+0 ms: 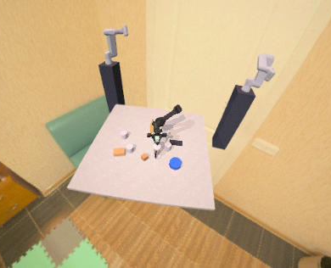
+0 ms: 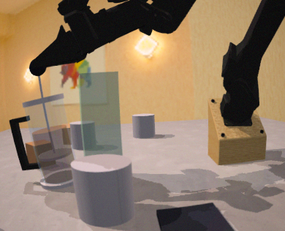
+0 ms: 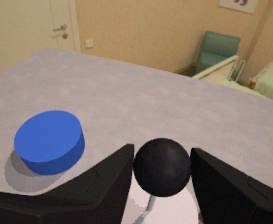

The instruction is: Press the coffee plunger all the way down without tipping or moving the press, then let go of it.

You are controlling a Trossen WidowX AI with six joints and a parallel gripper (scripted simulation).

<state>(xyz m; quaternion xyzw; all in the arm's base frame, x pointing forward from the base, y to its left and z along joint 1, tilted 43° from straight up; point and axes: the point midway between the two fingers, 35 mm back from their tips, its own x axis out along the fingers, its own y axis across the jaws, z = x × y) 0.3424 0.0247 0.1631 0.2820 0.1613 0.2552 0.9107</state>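
The coffee press lies 10 cm below my gripper tip and 1 cm to the right of it. Round my gripper tip: flat plate: 24 cm behind, 20 cm below, 16 cm to the left; blue disc: 20 cm to the left, 18 cm below, 5 cm ahead.
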